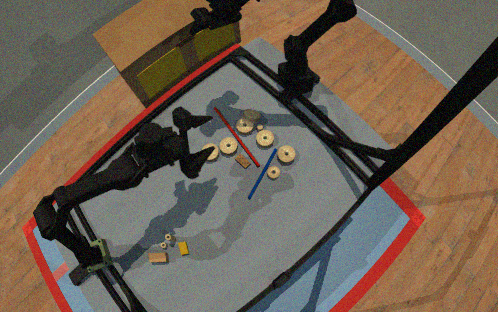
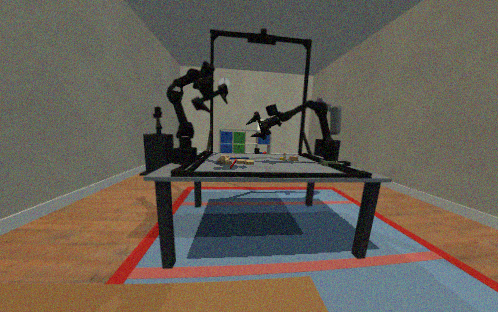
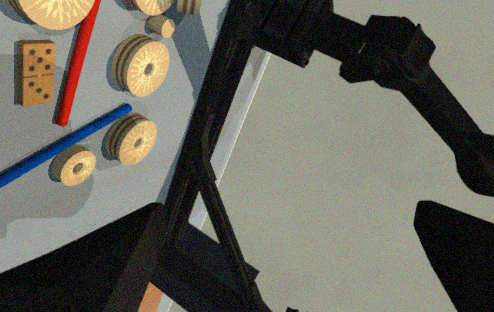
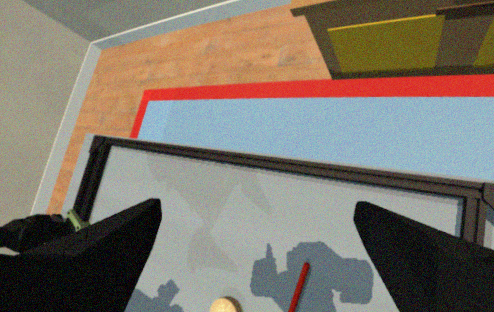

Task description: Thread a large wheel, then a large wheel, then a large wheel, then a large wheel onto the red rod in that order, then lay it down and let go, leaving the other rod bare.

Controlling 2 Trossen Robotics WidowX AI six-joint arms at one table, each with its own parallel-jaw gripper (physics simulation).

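Frame: origin at the left arm's base, x ahead, y left, z up, level; centimetres.
Where they show: left gripper, fingertip midpoint: (image 1: 213, 132) (image 2: 248, 130) (image 3: 289, 214); right gripper, fingertip midpoint: (image 1: 200, 31) (image 2: 219, 108) (image 4: 259, 209); left arm's base, origin of the base link: (image 1: 94, 255) (image 2: 329, 160) (image 4: 67, 232); right arm's base, origin of the base link: (image 1: 296, 69) (image 2: 185, 148) (image 3: 317, 28).
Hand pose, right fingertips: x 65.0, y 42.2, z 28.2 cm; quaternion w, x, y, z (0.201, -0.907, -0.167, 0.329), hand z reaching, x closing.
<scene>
Things, the pixels of their centre, and the offset from my right fingertips.
- bare red rod, body centre: (image 1: 235, 135) dy -22.3, dx -1.1, dz -31.1 cm
- bare blue rod, body centre: (image 3: 50, 151) (image 1: 262, 173) dy -38.3, dx +1.2, dz -31.1 cm
- smaller wheel, body centre: (image 3: 74, 165) (image 1: 273, 172) dy -39.7, dx +4.3, dz -30.9 cm
- domino, body centre: (image 3: 36, 73) (image 1: 242, 161) dy -31.7, dx -2.7, dz -31.2 cm
- short peg, body centre: (image 3: 161, 25) (image 1: 260, 128) dy -23.8, dx +7.3, dz -30.7 cm
- yellow block, body centre: (image 1: 183, 248) dy -50.4, dx -31.9, dz -30.8 cm
- brown block, body centre: (image 1: 158, 257) dy -50.5, dx -41.3, dz -30.1 cm
The bare red rod (image 1: 237, 136) (image 3: 77, 65) (image 4: 300, 285) lies on the table. The bare blue rod (image 1: 262, 174) (image 3: 70, 142) lies near its end. Large pale wheels lie apart from the rods: one wheel (image 1: 224, 148) left of the red rod, one wheel (image 1: 241, 128) and another wheel (image 1: 260, 140) (image 3: 137, 75) right of it, and one wheel (image 1: 282, 157) (image 3: 127, 150) beside the blue rod. A further wheel is partly hidden by a left finger. My left gripper (image 1: 212, 133) (image 2: 249, 128) (image 3: 289, 214) is open and empty above the table. My right gripper (image 2: 217, 106) (image 4: 259, 209) is open and empty, higher up.
A smaller wheel (image 1: 270, 175) (image 3: 70, 175) lies beside the blue rod. A domino (image 1: 243, 160) (image 3: 37, 75) and a short peg (image 1: 260, 127) (image 3: 162, 27) lie near the red rod. A yellow block (image 1: 183, 248) and brown block (image 1: 158, 257) lie at the lower left. Black rails edge the table.
</scene>
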